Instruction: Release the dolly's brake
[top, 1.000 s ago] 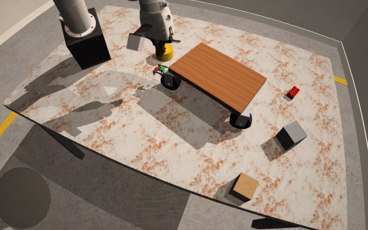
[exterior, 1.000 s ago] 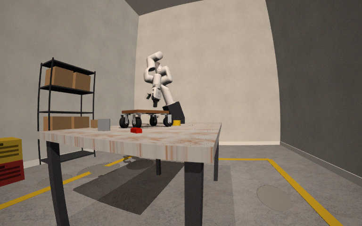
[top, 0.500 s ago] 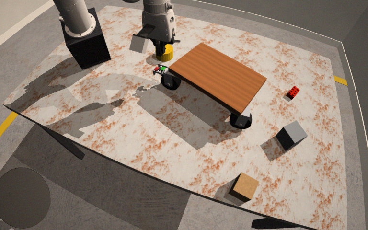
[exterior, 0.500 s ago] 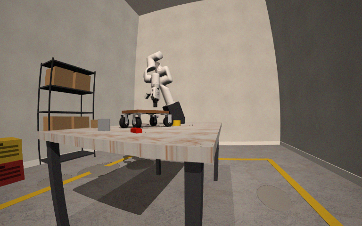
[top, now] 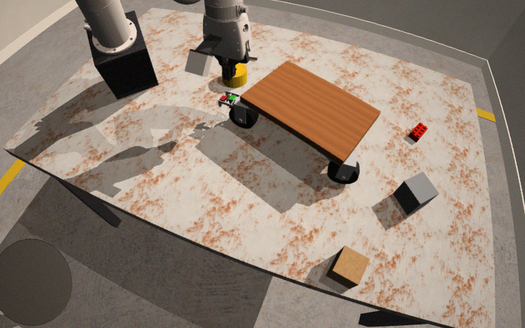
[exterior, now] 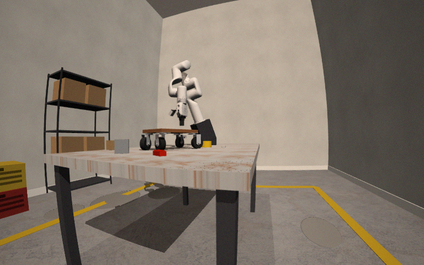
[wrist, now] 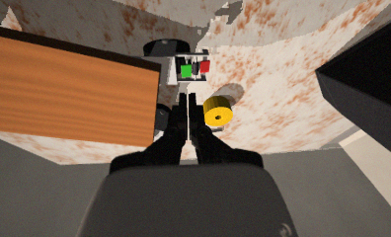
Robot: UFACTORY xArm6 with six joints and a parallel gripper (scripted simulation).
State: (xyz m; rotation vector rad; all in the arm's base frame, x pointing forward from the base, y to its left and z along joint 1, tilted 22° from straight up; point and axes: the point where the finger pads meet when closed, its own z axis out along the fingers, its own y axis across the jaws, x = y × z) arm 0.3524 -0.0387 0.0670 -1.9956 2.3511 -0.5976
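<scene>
Now: hand 100 mm above the brake pedal and 10 mm past it. Round my hand: grey cube 510 mm ahead, 150 mm to the right, 150 mm below; yellow ring 180 mm to the left, 160 mm below, 50 mm behind; tan cube 360 mm to the right, 350 mm ahead, 150 mm below.
</scene>
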